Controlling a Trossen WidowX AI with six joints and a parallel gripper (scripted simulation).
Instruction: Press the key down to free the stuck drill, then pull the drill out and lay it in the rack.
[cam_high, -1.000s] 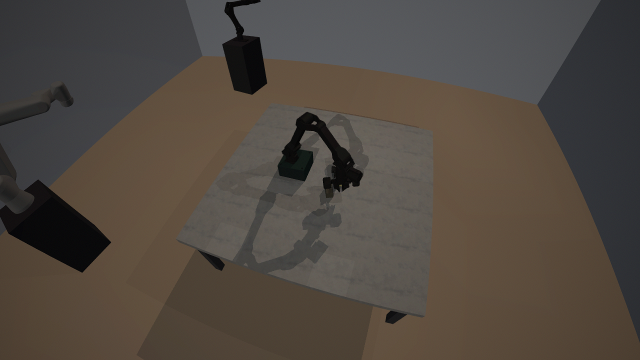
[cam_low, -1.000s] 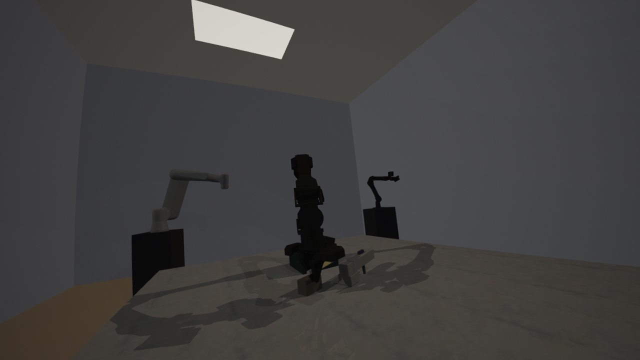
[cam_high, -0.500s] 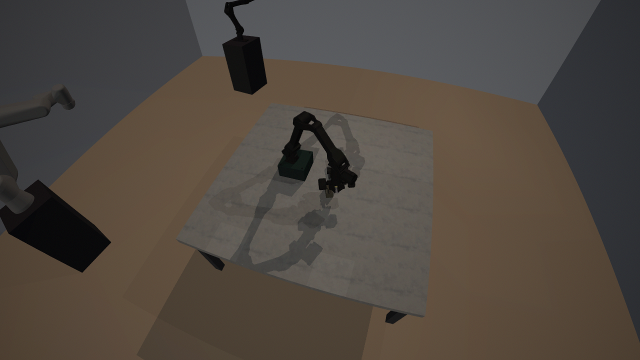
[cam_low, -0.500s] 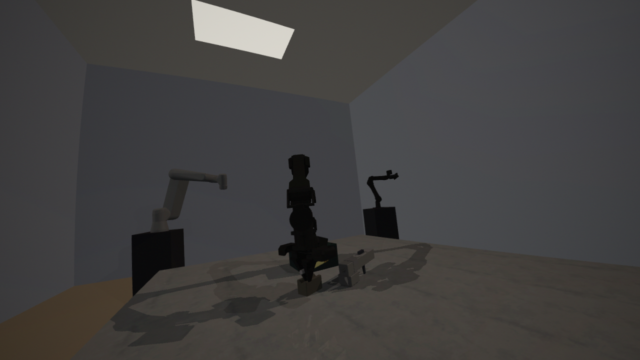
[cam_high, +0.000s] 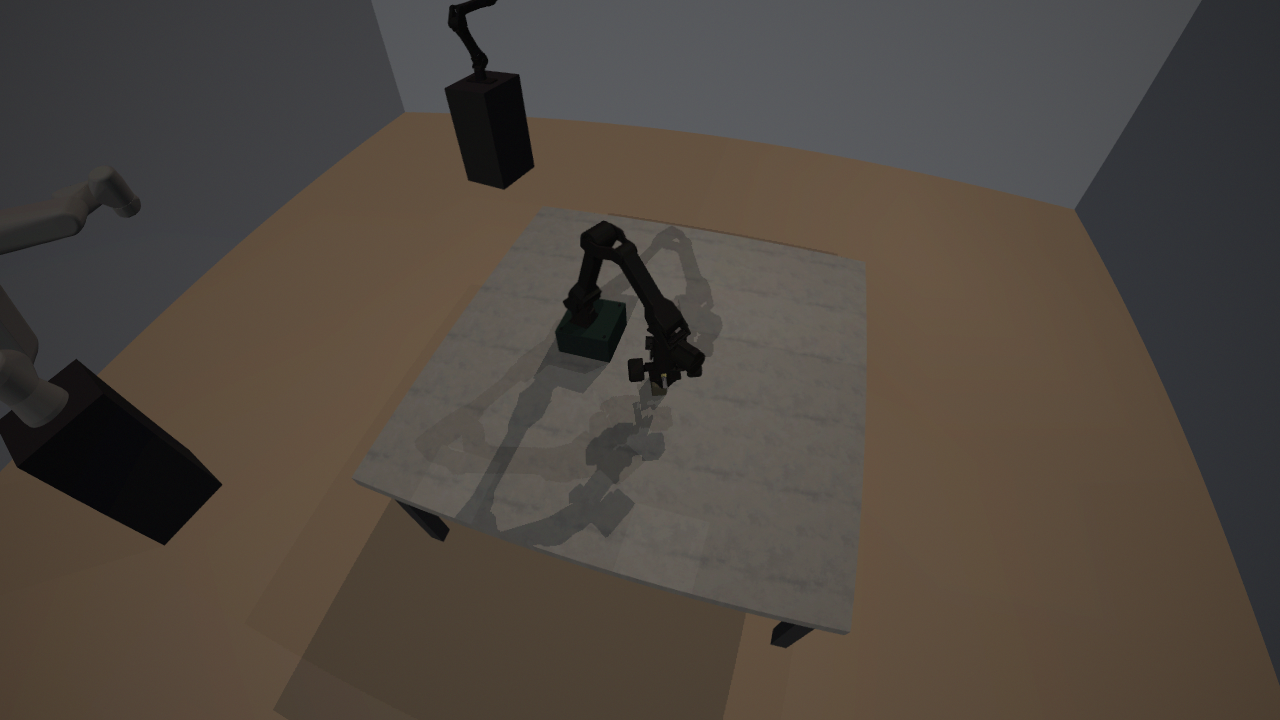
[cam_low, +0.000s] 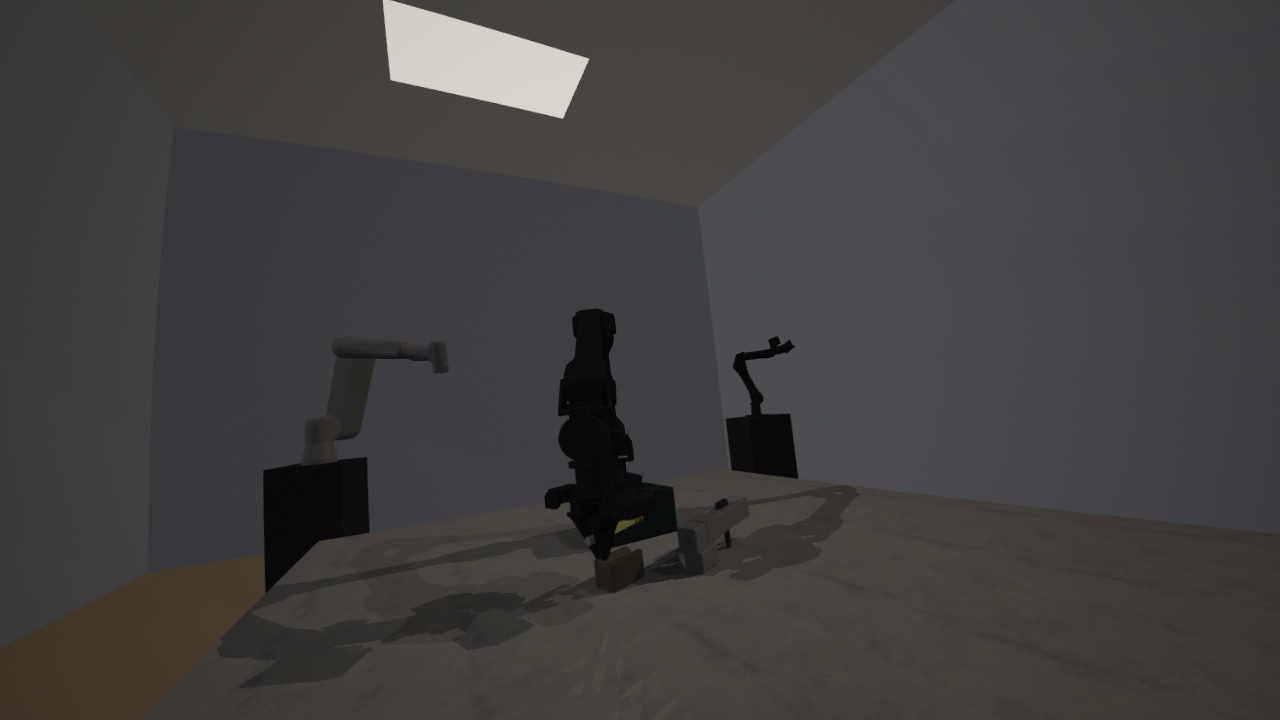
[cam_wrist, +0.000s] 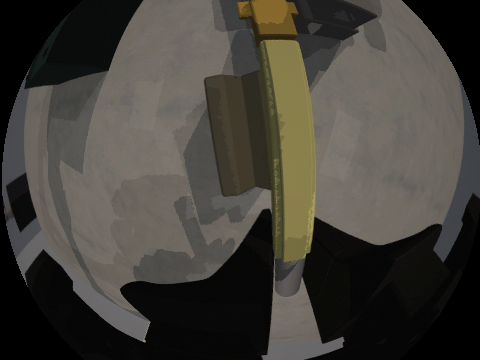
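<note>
My gripper tip is 4 cm below the drill, 3 cm to the right of it and 2 cm past it. The rest, counted from my gripper tip: rack 3 cm to the left, 3 cm below, 3 cm behind.
</note>
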